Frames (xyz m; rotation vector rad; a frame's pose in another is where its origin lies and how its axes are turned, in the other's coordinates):
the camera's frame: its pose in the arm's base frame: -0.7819 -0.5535 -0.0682 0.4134 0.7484 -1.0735
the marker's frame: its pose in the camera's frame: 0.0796 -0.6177 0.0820 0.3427 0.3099 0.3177
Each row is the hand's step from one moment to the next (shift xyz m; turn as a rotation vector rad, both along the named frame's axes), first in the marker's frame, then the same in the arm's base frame.
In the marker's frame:
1: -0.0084 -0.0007 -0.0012 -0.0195 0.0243 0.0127
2: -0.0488 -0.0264 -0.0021 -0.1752 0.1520 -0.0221
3: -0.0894 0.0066 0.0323 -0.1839 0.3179 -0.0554
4: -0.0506 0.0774 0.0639 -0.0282 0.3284 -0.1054
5: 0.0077 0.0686 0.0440 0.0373 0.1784 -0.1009
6: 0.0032 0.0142 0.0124 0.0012 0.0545 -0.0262
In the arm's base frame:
1: -0.0048 0.0031 0.0063 0.0136 0.0011 0.0307
2: -0.0465 0.0067 0.0296 0.0442 0.1140 0.1983
3: -0.0321 -0.0036 0.0897 0.1784 0.1982 0.2586
4: 0.0526 -0.0208 0.0971 0.2542 0.2055 0.1135
5: 0.0698 -0.0209 0.0373 0.1565 0.1375 0.0011
6: 0.0157 -0.0078 0.0076 0.0437 0.0405 0.0106

